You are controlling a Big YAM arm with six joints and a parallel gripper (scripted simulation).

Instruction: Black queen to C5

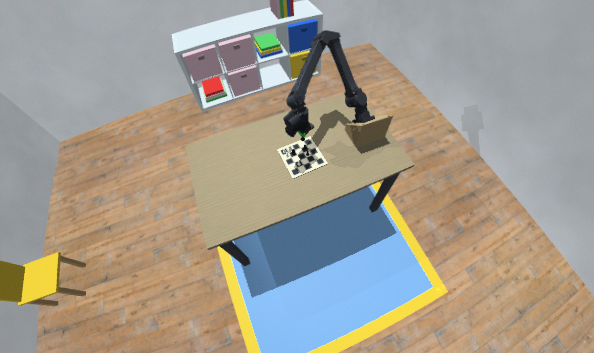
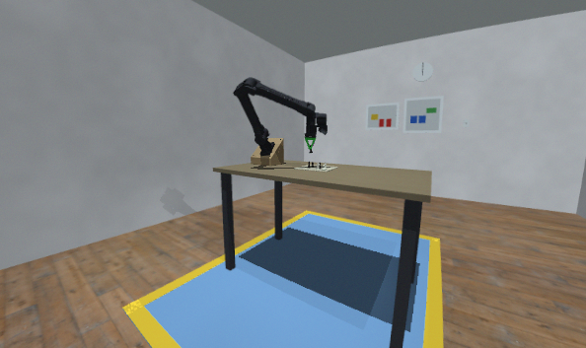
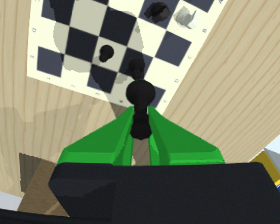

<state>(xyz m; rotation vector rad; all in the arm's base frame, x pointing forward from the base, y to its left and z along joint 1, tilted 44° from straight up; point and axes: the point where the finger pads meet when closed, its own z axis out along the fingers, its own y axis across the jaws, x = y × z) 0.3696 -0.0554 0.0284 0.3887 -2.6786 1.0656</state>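
Right now my hand is 7 cm short of the white piece, 3 cm to the left of it and 11 cm above it. The rest, counted from my hand: chessboard 3 cm ahead, 4 cm to the left, 13 cm below; black pawn 5 cm to the left, 11 cm below.
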